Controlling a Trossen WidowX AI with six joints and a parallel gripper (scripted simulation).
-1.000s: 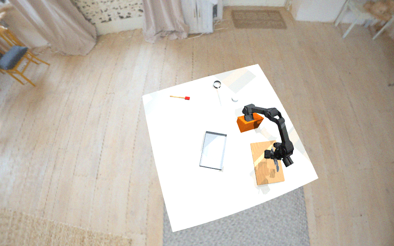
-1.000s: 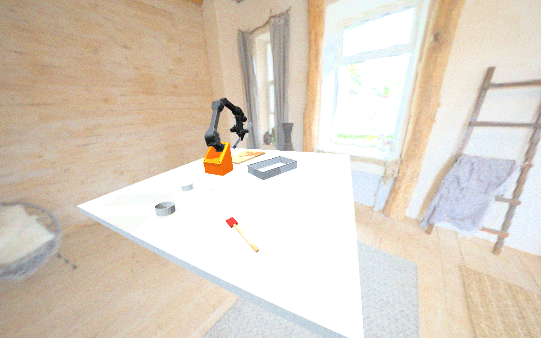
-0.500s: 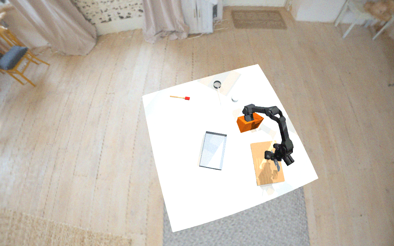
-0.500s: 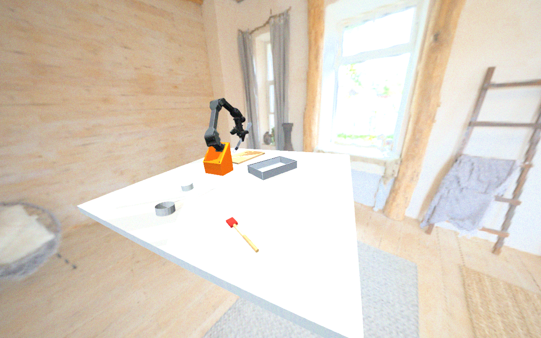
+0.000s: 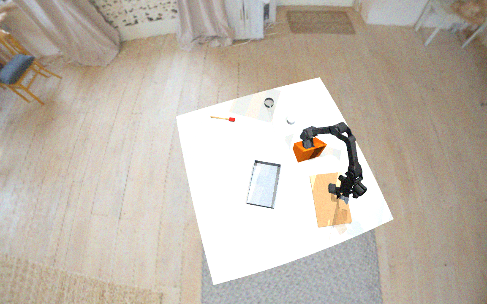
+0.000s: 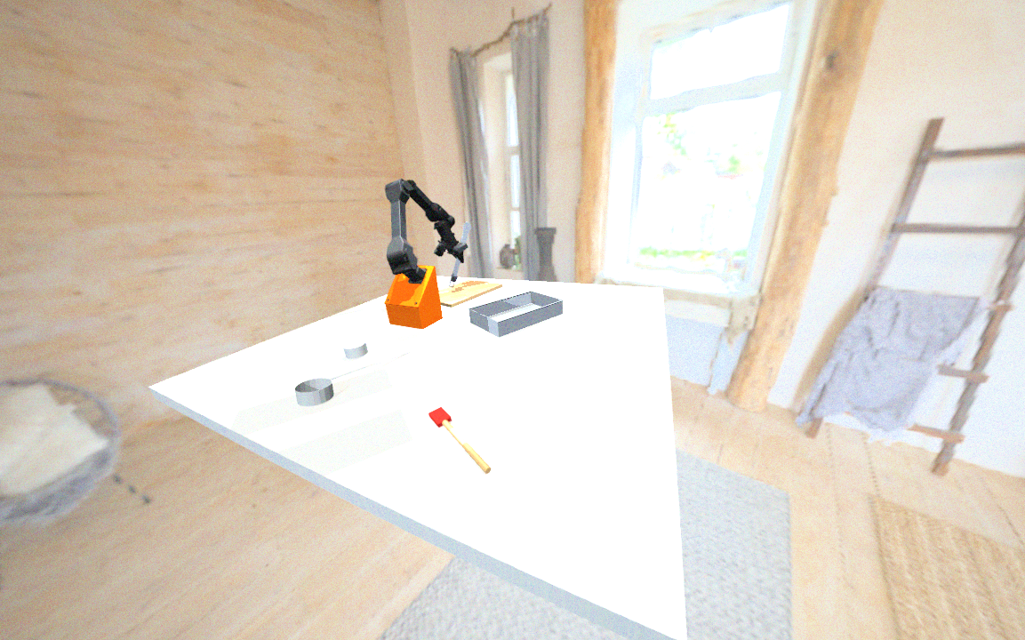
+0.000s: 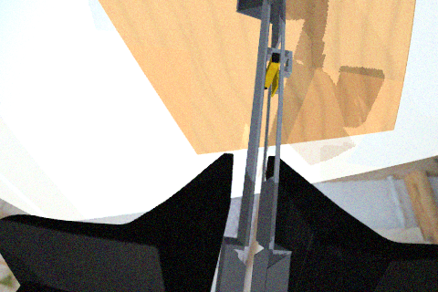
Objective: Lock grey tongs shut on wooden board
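Now: gripper tip 3 cm to the left of the yellow lock piece, 2 cm past it and 2 cm above it. Also, from my gripper tip: roasting tin: 40 cm ahead, 26 cm to the right, 12 cm below; wooden board: 14 cm below, 3 cm to the right, 1 cm behind.
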